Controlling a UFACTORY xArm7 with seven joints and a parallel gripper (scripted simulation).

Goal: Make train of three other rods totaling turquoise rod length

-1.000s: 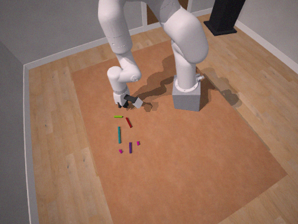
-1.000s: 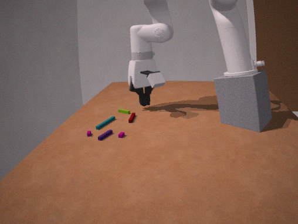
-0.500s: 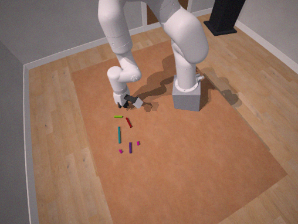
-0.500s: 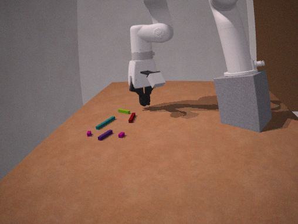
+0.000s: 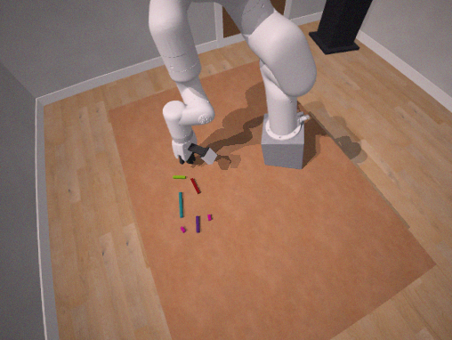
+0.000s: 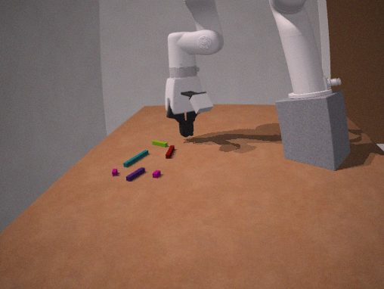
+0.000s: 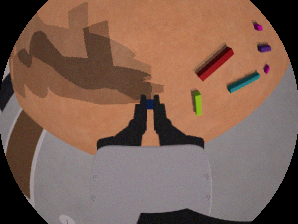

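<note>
The purple rod lies 27 cm to the left of my hand, 3 cm below it and 2 cm ahead of it. From my hand the other things lie so: lime rod 6 cm to the left, 6 cm ahead, 3 cm below; blue rod 2 cm below; red rod 11 cm to the left, 3 cm below.
</note>
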